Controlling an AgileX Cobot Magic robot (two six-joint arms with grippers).
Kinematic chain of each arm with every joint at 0, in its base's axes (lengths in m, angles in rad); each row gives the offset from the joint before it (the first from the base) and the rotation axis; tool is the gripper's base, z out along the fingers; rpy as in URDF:
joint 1: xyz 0 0 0.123 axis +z
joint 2: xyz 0 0 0 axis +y
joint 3: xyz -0.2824 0 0.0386 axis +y
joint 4: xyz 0.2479 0 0.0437 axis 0.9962 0 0.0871
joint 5: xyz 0 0 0 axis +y
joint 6: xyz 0.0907 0 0.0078 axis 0.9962 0 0.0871
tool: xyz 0 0 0 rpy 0 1.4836 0
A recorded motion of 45 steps. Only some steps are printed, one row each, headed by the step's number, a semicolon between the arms.
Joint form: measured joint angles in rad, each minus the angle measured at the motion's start. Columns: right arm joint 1, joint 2, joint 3, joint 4, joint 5, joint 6; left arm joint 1, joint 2, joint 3, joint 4, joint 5, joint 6.
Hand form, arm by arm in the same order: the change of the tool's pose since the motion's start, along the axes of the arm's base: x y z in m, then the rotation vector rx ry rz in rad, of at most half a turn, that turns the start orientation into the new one. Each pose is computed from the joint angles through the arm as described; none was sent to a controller.
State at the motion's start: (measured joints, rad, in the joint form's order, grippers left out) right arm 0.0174 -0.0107 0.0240 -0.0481 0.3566 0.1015; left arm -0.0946 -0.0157 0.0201 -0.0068 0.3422 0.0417
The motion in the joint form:
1: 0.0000 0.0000 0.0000 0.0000 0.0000 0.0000; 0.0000 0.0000 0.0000 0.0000 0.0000 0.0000
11: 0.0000 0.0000 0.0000 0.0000 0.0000 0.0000; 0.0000 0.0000 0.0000 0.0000 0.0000 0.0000
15: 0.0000 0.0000 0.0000 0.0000 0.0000 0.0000; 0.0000 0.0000 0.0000 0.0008 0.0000 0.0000
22: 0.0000 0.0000 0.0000 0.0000 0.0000 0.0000; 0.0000 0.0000 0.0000 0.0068 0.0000 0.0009
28: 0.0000 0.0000 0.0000 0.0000 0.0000 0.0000; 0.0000 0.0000 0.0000 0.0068 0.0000 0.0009
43: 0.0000 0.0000 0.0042 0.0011 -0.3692 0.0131; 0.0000 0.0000 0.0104 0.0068 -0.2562 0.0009
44: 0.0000 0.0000 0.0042 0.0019 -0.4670 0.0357; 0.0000 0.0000 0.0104 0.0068 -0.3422 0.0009
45: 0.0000 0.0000 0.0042 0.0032 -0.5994 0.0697; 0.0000 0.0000 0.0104 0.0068 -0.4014 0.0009
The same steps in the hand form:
1: 0.0000 0.0000 0.0000 0.0000 0.0000 0.0000; 0.0000 0.0000 0.0000 0.0000 0.0000 0.0000
11: 0.0000 0.0000 0.0000 0.0000 0.0000 0.0000; 0.0000 0.0000 0.0000 0.0000 0.0000 0.0000
15: 0.0000 0.0000 0.0000 0.0000 0.0000 0.0000; 0.0000 0.0000 0.0000 0.0008 -0.0001 0.0001
22: 0.0000 0.0000 0.0000 0.0000 0.0000 0.0000; 0.0000 0.0002 0.0000 0.0076 -0.0007 0.0003
28: 0.0000 0.0000 0.0000 0.0000 0.0000 0.0000; 0.0000 0.0002 0.0000 0.0076 -0.0007 0.0003
43: 0.0035 0.0016 0.0318 0.0193 -0.3644 0.0163; 0.0035 -0.0001 0.0195 -0.0157 -0.2454 0.0013
44: 0.0023 0.0020 0.0406 0.0443 -0.4617 0.0202; 0.0033 -0.0001 0.0273 -0.0239 -0.3310 0.0016
45: -0.0006 0.0025 0.0523 0.0822 -0.5932 0.0291; 0.0027 -0.0001 0.0327 -0.0295 -0.3900 0.0018

